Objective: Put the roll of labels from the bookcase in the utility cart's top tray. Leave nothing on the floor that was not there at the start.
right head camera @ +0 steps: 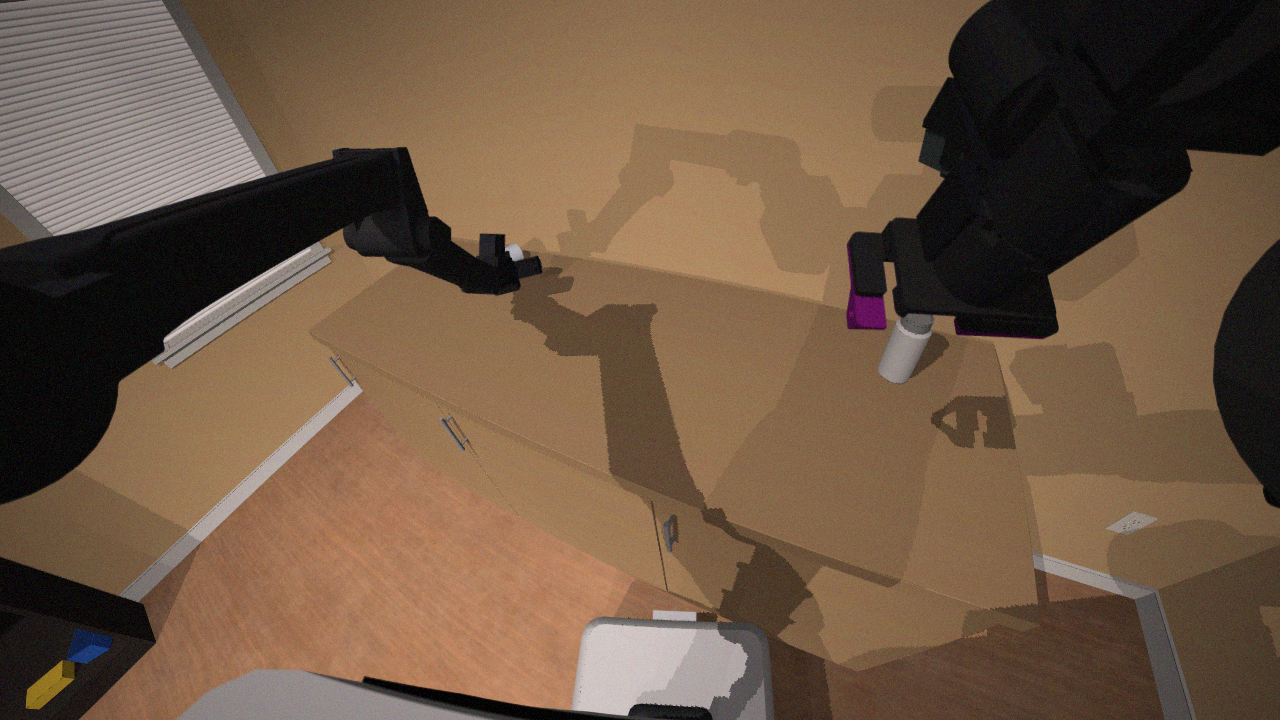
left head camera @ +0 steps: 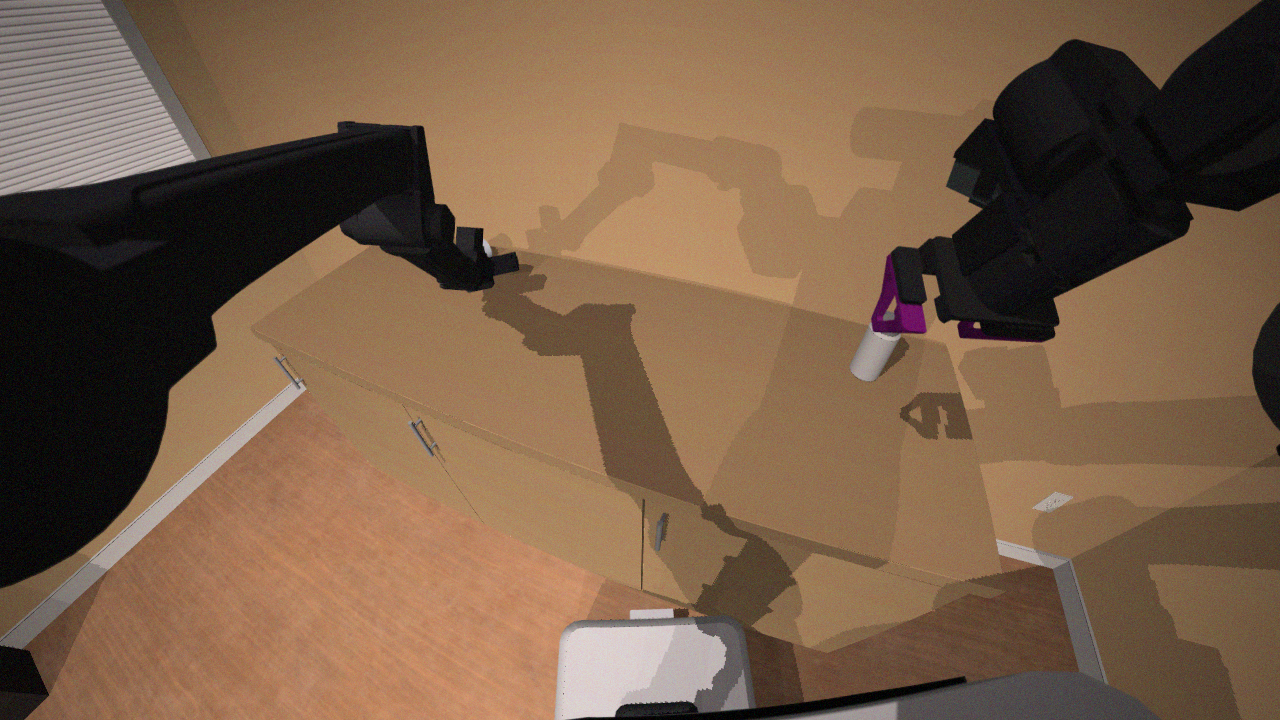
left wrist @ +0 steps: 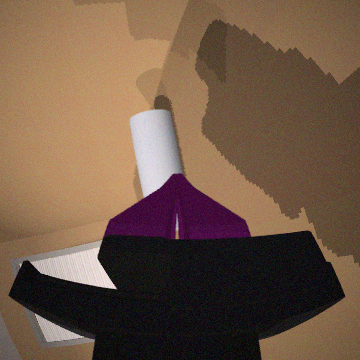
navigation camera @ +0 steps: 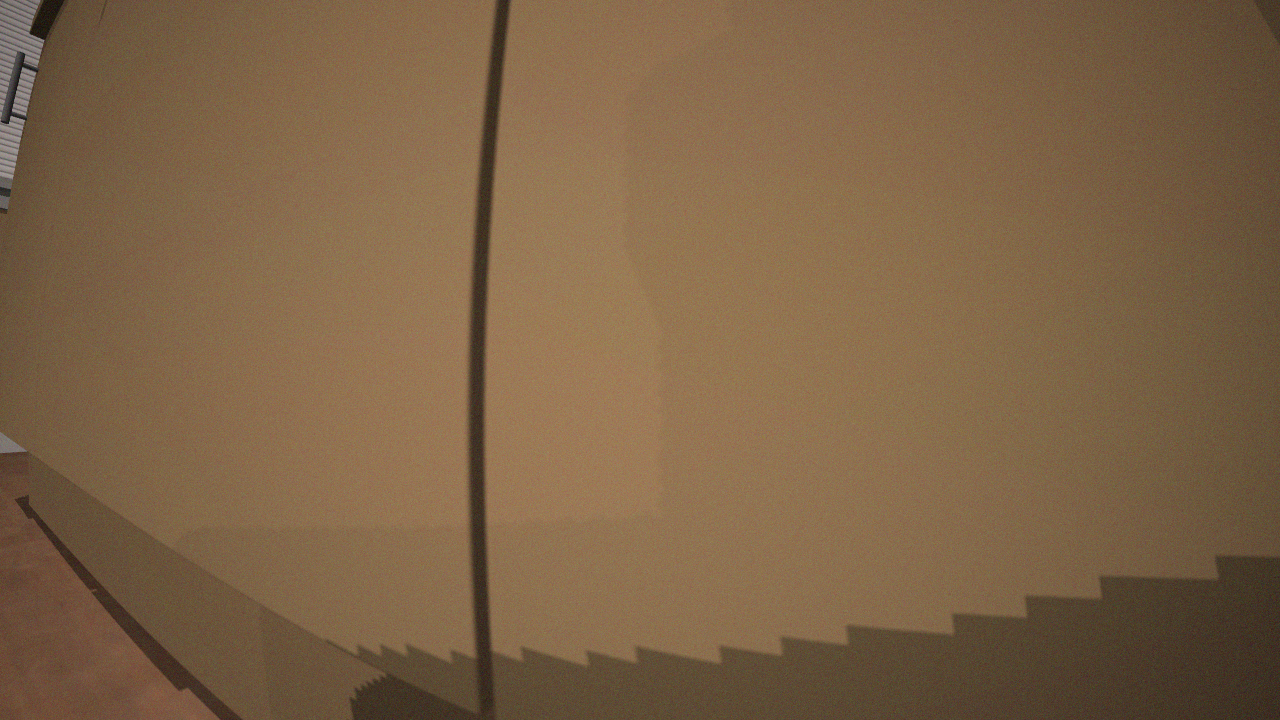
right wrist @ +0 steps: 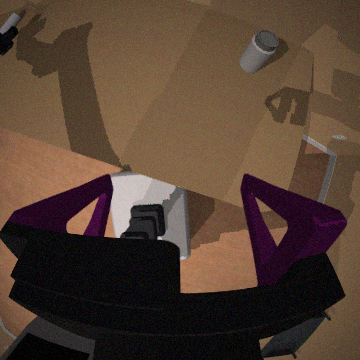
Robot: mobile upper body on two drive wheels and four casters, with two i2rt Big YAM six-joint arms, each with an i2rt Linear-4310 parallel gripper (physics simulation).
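Frame: origin at the left arm's base, x back, y right, z up, level; millimetres.
Seen in the pictures: left gripper, fingertip midpoint: (left wrist: 176, 180); right gripper, fingertip midpoint: (right head camera: 903, 324) (left head camera: 917, 328) (right wrist: 176, 180).
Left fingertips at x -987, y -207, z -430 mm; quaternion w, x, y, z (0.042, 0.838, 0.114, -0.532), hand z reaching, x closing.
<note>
A point is followed by its place in that frame.
A plain white cylinder (left head camera: 486, 248) {x -1129, y -239, z -453 mm} (right head camera: 513, 252) {x -1122, y -251, z -447 mm} (left wrist: 155, 150) {x -1094, y -269, z -457 mm} (right wrist: 11, 22) {x -1104, y -260, z -457 mm}, perhaps the roll of labels, is at the far left end of the tan cabinet top (left head camera: 716, 358) {x -697, y 362, z -500 mm} (right head camera: 733, 358) {x -697, y 361, z -500 mm} (right wrist: 165, 125) {x -461, y 427, z -500 mm}. My left gripper (left head camera: 492, 258) {x -987, y -207, z -430 mm} (right head camera: 520, 260) {x -987, y -207, z -430 mm} (left wrist: 176, 180) {x -987, y -207, z -430 mm} (right wrist: 7, 37) {x -987, y -207, z -430 mm} is shut and empty. Its purple fingertips hide the cylinder's near end in the left wrist view; whether they touch is unclear. My right gripper (left head camera: 948, 326) (right head camera: 930, 324) {x -352, y 453, z -130 mm} (right wrist: 176, 180) {x -352, y 453, z -130 mm} is open and empty, high up at the picture's right. I cannot identify the bookcase or utility cart.
A white bottle with a grey cap (left head camera: 870, 358) {x -623, y 666, z -435 mm} (right head camera: 902, 355) {x -619, y 670, z -425 mm} (right wrist: 253, 57) {x -621, y 668, z -417 mm} stands toward the cabinet top's right end. A white rounded box (left head camera: 644, 653) {x -227, y 199, z -1150 mm} (right head camera: 671, 653) {x -232, y 221, z -1150 mm} (right wrist: 122, 200) {x -138, y 71, z -1150 mm} stands before the cabinet. Blue (right head camera: 89, 644) {x 153, y -2207, z -1301 mm} and yellow (right head camera: 49, 685) {x 306, y -2190, z -1265 mm} pieces are on something dark at lower left.
</note>
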